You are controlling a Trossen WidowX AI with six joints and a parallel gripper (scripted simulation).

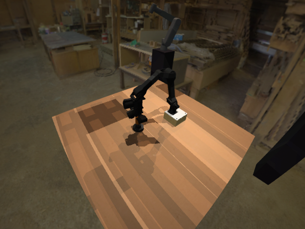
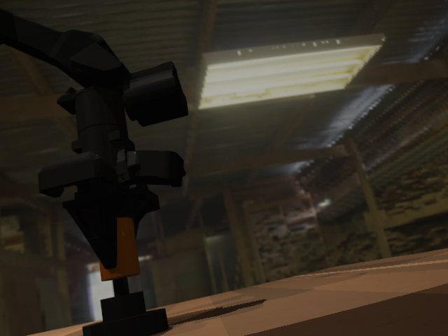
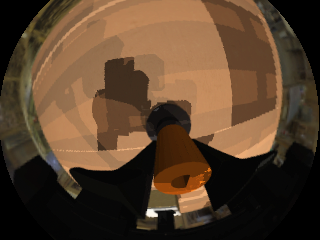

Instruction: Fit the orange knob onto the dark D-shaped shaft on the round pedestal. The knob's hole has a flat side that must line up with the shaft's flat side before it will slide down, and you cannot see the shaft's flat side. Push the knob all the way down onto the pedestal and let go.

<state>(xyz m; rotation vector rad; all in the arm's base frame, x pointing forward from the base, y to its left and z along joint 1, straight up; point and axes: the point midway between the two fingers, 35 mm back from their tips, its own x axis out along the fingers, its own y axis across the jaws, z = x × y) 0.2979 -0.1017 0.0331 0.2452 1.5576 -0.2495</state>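
The orange knob is 2 cm above my gripper tip. Also, from my gripper tip: pedestal (4 cm below).
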